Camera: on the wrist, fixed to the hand. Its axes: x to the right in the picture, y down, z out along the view.
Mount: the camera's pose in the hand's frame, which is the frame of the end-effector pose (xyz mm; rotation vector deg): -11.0 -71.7 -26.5 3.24 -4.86 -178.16
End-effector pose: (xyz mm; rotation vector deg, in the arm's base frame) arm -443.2 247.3 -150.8 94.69 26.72 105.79
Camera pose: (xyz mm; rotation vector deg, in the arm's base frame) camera -454.0 297.7 -208.3 -18.15 80.67 -40.22
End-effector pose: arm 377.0 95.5 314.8 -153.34 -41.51 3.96
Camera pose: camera 336.9 138.6 364.8 43.29 -168.17 -26.73
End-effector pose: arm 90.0 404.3 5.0 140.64 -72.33 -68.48
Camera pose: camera 150.0 452.4 -2.2 -60.46 -114.57 12.54
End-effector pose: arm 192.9 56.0 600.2 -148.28 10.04 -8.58
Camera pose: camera 185.1 105.0 659.4 13.44 170.45 43.05
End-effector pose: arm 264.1 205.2 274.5 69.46 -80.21 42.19
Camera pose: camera 338.8 212.0 256.2 93.94 75.13 -82.64
